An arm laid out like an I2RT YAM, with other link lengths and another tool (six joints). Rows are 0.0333 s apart.
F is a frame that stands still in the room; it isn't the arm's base.
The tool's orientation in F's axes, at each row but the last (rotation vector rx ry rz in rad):
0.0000, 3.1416, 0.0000
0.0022, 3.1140, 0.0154
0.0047, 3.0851, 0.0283
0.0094, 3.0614, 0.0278
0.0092, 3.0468, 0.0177
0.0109, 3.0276, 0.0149
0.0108, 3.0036, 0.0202
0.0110, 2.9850, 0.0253
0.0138, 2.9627, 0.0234
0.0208, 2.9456, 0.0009
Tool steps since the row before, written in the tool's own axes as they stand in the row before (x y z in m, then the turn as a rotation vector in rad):
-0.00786, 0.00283, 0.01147, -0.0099, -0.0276, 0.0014
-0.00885, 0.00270, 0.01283, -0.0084, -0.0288, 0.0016
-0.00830, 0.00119, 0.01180, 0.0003, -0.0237, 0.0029
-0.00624, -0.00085, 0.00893, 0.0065, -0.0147, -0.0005
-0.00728, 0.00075, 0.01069, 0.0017, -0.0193, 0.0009
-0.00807, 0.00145, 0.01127, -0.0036, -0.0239, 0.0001
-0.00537, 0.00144, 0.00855, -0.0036, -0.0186, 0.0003
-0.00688, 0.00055, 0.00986, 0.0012, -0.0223, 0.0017
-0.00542, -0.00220, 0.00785, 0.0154, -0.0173, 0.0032
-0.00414, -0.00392, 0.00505, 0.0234, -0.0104, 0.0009
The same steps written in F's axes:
0.00786, 0.00283, -0.01147, 0.0099, -0.0276, -0.0014
0.00920, 0.00281, -0.01255, 0.0084, -0.0288, -0.0017
0.00895, 0.00138, -0.01129, -0.0002, -0.0236, -0.0033
0.00693, -0.00073, -0.00842, -0.0066, -0.0147, -0.0003
0.00826, 0.00082, -0.00994, -0.0017, -0.0193, -0.0013
0.00931, 0.00149, -0.01026, 0.0034, -0.0239, 0.0001
0.00650, 0.00151, -0.00771, 0.0035, -0.0186, -0.0001
0.00834, 0.00065, -0.00866, -0.0011, -0.0223, -0.0023
0.00671, -0.00214, -0.00680, -0.0147, -0.0171, -0.0062
0.00499, -0.00398, -0.00416, -0.0229, -0.0101, -0.0055

